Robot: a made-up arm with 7 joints.
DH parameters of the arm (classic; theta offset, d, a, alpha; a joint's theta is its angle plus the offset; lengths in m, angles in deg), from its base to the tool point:
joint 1: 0 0.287 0 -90
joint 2: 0 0 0 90
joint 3: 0 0.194 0.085 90
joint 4: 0 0 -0.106 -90
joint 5: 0 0.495 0 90
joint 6: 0 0 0.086 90
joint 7: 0 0 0 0
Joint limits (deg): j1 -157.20..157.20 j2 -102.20..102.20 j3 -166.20..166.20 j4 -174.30..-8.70 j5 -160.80..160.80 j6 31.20..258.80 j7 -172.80..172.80
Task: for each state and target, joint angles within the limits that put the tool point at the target. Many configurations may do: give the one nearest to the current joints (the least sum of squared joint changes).
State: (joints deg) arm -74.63 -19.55 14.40 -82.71 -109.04 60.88 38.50
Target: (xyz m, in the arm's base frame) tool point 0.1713 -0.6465 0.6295
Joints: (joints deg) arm -80.43 5.97 8.69 -80.04 -110.27 65.09 38.50
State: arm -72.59 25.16 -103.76 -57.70 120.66 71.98 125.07
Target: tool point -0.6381 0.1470 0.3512
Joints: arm -84.35 5.10 -110.50 -115.86 119.11 77.04 125.07
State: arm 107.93 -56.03 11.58 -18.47 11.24 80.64 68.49
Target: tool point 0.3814 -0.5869 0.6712
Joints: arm 125.13 -75.47 7.44 -21.30 11.24 89.38 68.49
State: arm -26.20 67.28 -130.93 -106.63 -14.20 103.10 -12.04
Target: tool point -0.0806 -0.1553 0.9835
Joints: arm -26.00 69.00 -165.36 -97.23 -13.11 103.40 -12.04
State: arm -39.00 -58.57 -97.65 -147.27 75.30 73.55 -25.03
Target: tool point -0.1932 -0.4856 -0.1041
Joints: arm -13.09 -83.34 -128.49 -116.02 76.37 82.78 -25.03
